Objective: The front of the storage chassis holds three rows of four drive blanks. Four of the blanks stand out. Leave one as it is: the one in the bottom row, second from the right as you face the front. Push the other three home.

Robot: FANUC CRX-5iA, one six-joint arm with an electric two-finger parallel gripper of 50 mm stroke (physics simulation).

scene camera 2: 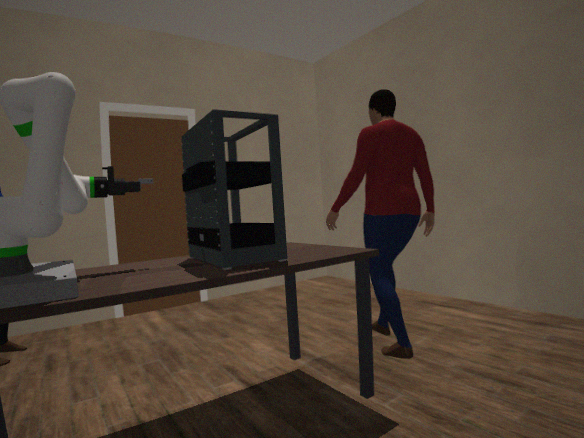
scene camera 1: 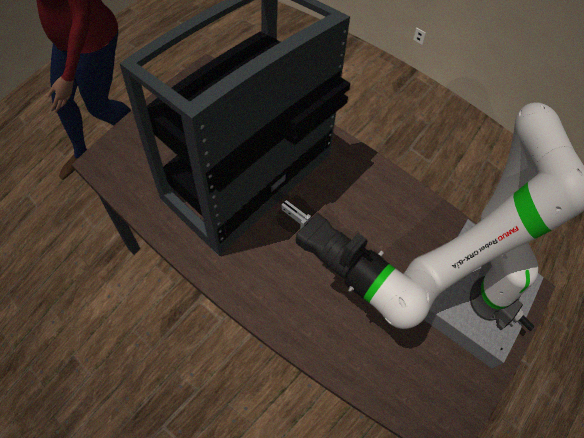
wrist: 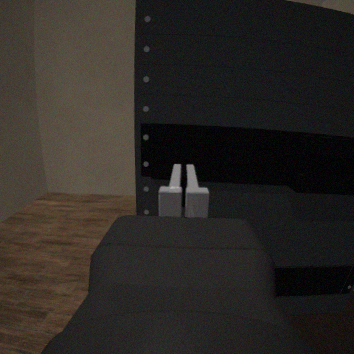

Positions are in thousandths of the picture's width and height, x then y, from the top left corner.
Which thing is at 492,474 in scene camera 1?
The gripper.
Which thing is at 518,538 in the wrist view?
The gripper.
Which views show the grey rack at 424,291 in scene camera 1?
Scene camera 2, scene camera 1 and the wrist view: all of them.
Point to a grey rack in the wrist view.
713,287
